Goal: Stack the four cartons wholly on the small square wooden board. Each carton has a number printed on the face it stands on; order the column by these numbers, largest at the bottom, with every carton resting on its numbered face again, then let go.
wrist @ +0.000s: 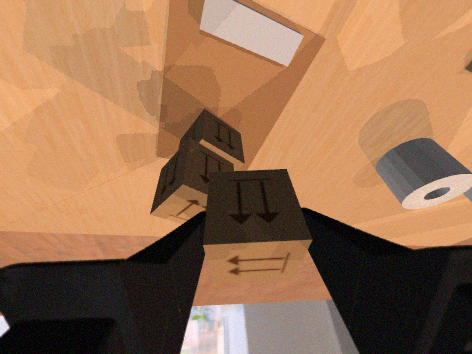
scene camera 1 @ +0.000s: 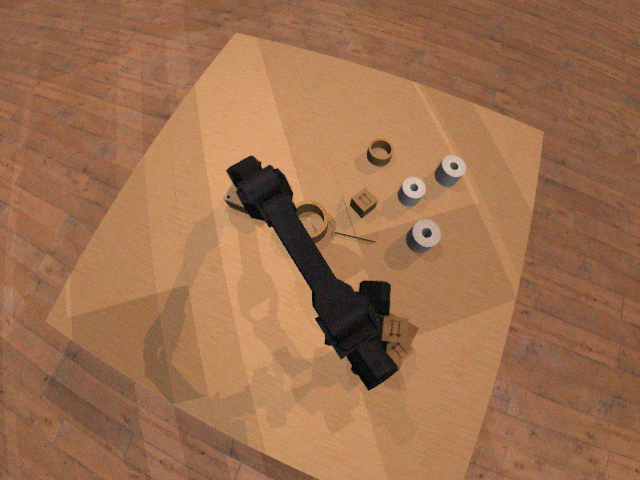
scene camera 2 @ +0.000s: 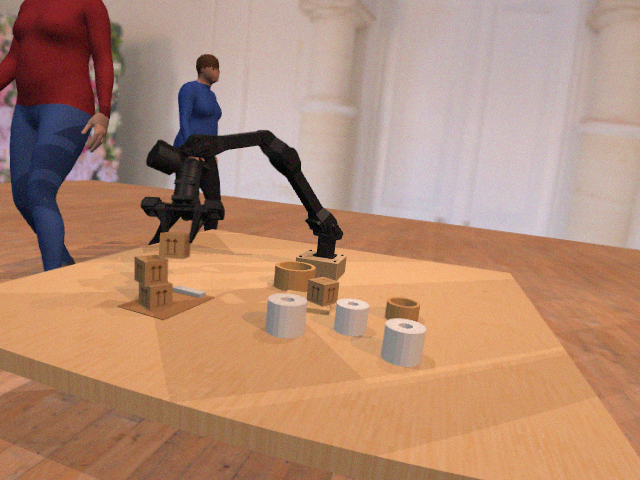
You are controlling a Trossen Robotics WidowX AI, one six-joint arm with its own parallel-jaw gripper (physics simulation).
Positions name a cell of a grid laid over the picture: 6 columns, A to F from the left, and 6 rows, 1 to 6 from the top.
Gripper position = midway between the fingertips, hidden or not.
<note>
In view: the gripper (scene camera 2: B4) and a flat board (scene camera 2: B4).
The flat board is seen too in the wrist view (wrist: D2). The gripper also shows in the wrist view (wrist: D4) and in scene camera 1 (scene camera 1: D5).
</note>
